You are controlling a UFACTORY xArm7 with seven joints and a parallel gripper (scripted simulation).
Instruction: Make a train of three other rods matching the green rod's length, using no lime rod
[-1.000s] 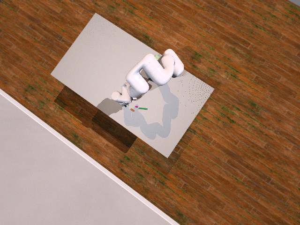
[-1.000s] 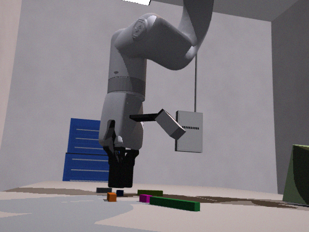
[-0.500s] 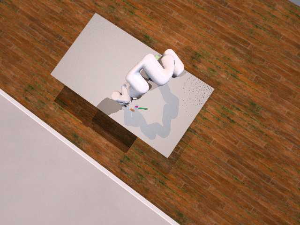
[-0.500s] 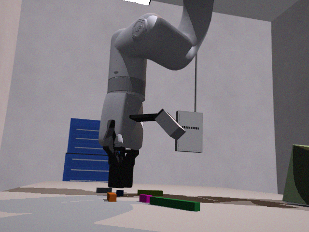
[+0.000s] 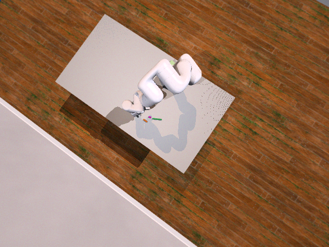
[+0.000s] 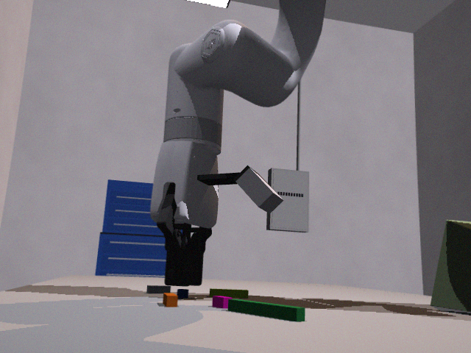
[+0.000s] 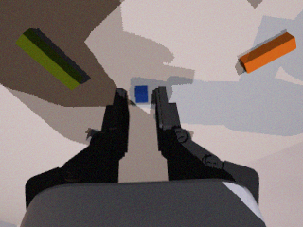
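The blue rod lies 30 mm below my hand. Also, from my hand: orange rod: 10 mm ahead, 100 mm to the left, 30 mm below; then lime rod: 60 mm behind, 40 mm to the right, 30 mm below; then grey rod: 30 mm ahead, 70 mm to the right, 30 mm below.
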